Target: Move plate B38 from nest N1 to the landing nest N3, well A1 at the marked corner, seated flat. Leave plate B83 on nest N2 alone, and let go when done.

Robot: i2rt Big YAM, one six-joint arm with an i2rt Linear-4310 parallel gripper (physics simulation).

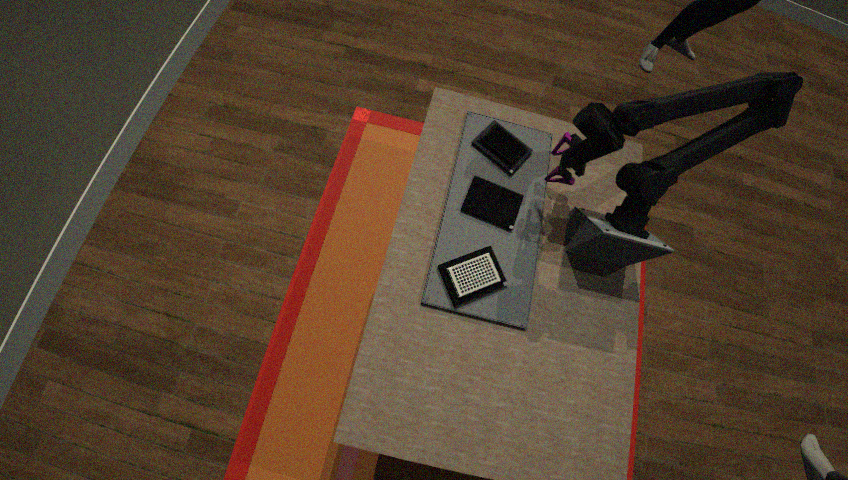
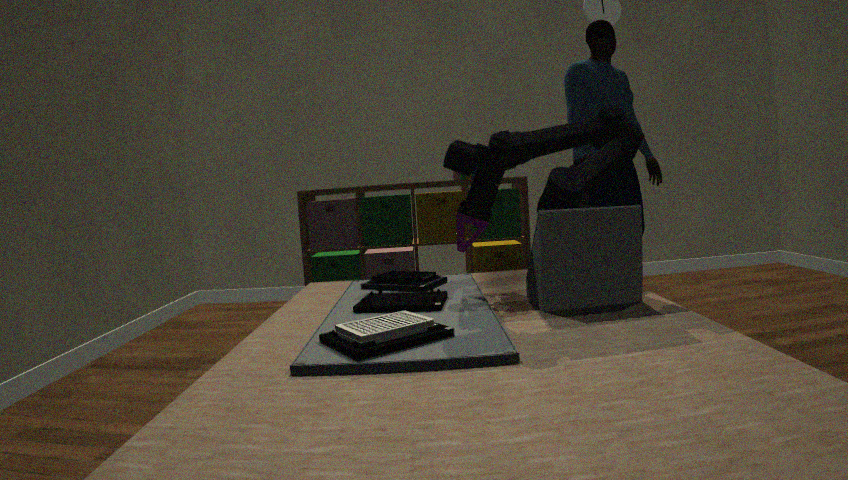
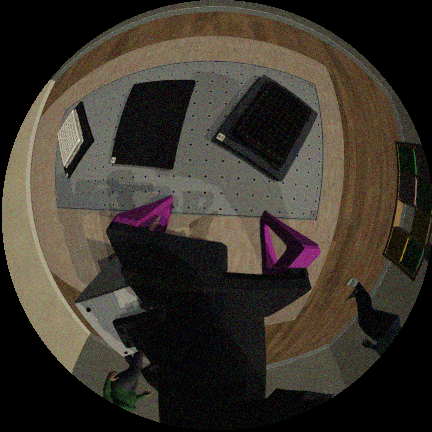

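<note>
A black many-welled plate (image 1: 502, 145) (image 2: 404, 276) (image 3: 272, 120) sits in the far nest (image 3: 252, 158) and looks flat. A white mark shows at that nest's corner; the plate's A1 well cannot be made out. The middle nest (image 1: 492, 203) (image 2: 399, 301) (image 3: 152, 125) is black and looks bare. A white plate (image 1: 476, 274) (image 2: 386, 325) (image 3: 69, 137) sits in the near nest (image 1: 447, 287) (image 3: 86, 137). Plate and nest labels are unreadable. My gripper (image 1: 551, 166) (image 2: 468, 233) (image 3: 218, 207) is open and empty, raised off the plates on the arm-base side of the board.
The nests stand on a grey perforated board (image 1: 443, 237) (image 2: 470, 350) (image 3: 200, 177) on a wooden table (image 1: 476, 386) (image 2: 416, 428). The arm's grey base block (image 1: 601, 249) (image 2: 589, 261) stands beside the board. A person (image 2: 598, 107) stands behind the arm.
</note>
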